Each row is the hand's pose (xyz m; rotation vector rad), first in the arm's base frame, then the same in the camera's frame.
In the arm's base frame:
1: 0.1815 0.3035 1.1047 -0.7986 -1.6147 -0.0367
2: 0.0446 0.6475 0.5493 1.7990 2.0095 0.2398
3: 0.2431 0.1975 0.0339 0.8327 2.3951 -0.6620
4: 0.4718 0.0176 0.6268 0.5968 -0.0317 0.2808
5: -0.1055 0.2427 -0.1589 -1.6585 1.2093 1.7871
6: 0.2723 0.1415 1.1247 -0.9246 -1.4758 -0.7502
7: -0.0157 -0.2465 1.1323 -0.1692 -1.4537 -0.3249
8: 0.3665 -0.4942 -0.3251 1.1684 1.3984 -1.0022
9: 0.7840 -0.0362 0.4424 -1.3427 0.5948 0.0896
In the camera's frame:
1: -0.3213 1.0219 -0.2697 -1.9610 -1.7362 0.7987
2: -0.2865 0.6037 -0.7887 1.0286 1.2215 -0.6407
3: -0.1845 -0.0274 -0.4743 0.5251 1.2243 -1.6800
4: -0.0856 0.4784 -0.0612 -0.6767 -0.1807 0.1379
5: -0.4800 -0.1963 -0.6861 1.9459 -2.2673 -0.4940
6: -0.2876 0.9898 -0.0888 -1.9582 -2.1346 -0.0058
7: -0.6807 0.8741 0.1674 -1.3113 -1.7519 0.4524
8: -0.2445 -0.5866 0.0792 0.4579 0.2416 -1.4366
9: 0.2120 0.2868 0.0338 -2.4043 0.5360 -0.7442

